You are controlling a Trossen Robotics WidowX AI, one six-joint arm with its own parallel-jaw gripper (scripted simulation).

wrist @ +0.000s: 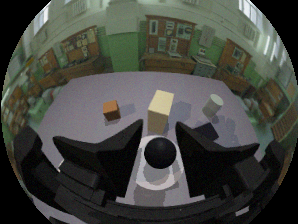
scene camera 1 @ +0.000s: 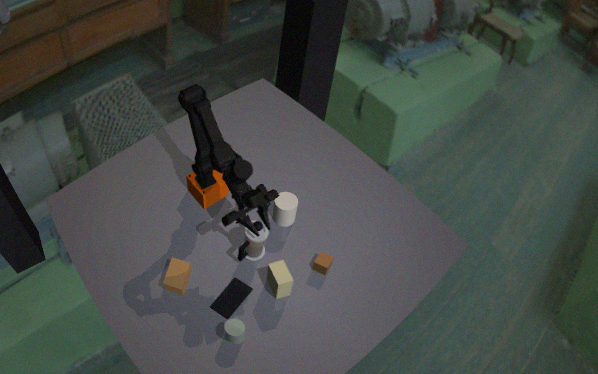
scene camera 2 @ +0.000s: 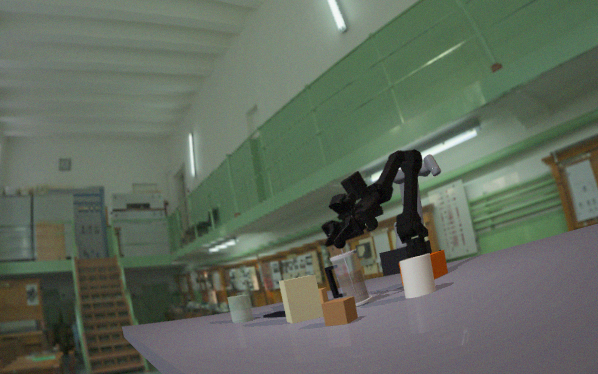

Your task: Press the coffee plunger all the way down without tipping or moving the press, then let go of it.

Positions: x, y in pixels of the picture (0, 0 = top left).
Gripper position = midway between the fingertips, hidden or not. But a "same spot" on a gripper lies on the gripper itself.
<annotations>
my gripper: wrist; scene camera 1; scene camera 2 330, 244
cream block: wrist; scene camera 1; scene camera 2 301, 299
same spot on my gripper: (scene camera 1: 244, 219) = (wrist: 242, 146)
same spot on cream block: (wrist: 158, 112) = (scene camera 1: 275, 262)
</annotations>
